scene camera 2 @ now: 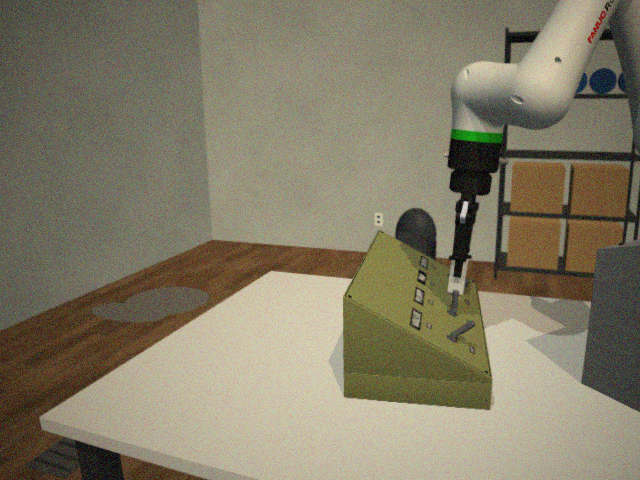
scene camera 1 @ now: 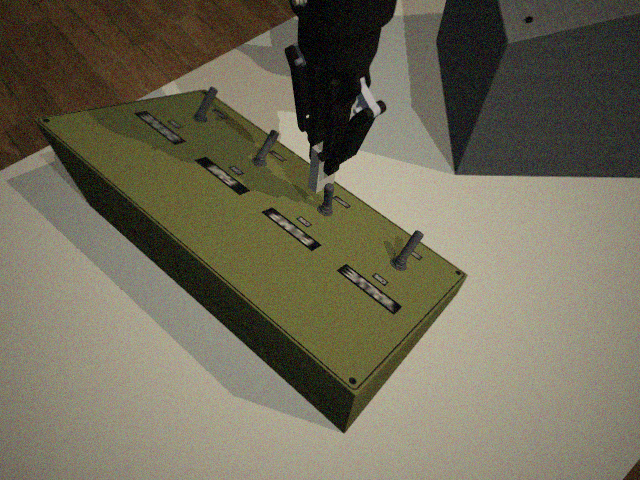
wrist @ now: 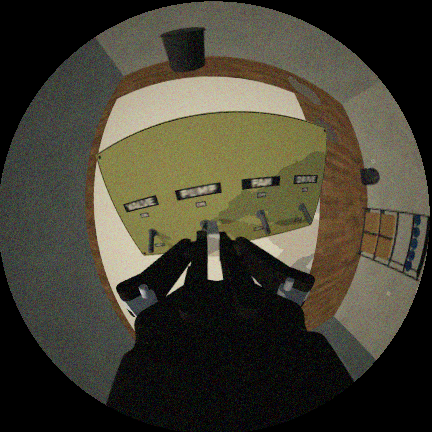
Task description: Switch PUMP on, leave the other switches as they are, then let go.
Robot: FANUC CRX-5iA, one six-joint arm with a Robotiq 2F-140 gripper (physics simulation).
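Places are measured from the arm's base along level axes (x up, y ahead, z left), in millimetres.
Pixels of known places: gripper, fingertip midpoint: [scene camera 2: 455,292] [scene camera 1: 321,184] [wrist: 211,229].
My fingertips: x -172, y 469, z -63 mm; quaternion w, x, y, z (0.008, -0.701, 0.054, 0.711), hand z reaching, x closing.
Observation:
Ahead of a thing's pixels: the offset from my fingertips to its middle. "spot": to the spot under its first point. Level surfaces: height alone.
The olive panel @[dz -40, dx -70, dy +83 mm] [scene camera 1: 206,217] [scene camera 2: 408,356] [wrist: 210,145] carries four levers. The PUMP nameplate @[spot: dz +19, dx -7, dy +68 mm] [scene camera 1: 291,228] [wrist: 198,191] is second from the left in the wrist view. The PUMP lever @[dz +13, dx -14, dy +0 mm] [scene camera 1: 328,198] [scene camera 2: 453,303] [wrist: 204,225] stands steeper than the others, tipped to the nameplate side where the ON label is. The VALVE lever @[dz +131, dx -21, dy -24 mm] [scene camera 1: 408,250] [scene camera 2: 461,330] [wrist: 152,241], FAN lever @[dz -108, dx -21, dy -3 mm] [scene camera 1: 266,148] [wrist: 263,222] and DRIVE lever @[dz -227, dx -21, dy +7 mm] [scene camera 1: 205,104] [wrist: 306,213] lean toward the panel's low edge. My gripper [scene camera 1: 321,178] [scene camera 2: 456,284] [wrist: 211,229] is shut and empty, its tips close by the PUMP lever's top; contact is unclear.
The panel stands on a white table @[dx -135 mm] [scene camera 1: 542,310] [scene camera 2: 217,382]. A dark grey block [scene camera 1: 568,108] [scene camera 2: 615,320] stands on the panel's low-edge side. A shelf rack [scene camera 2: 563,155], a black bin [wrist: 186,49] and walls lie beyond the table.

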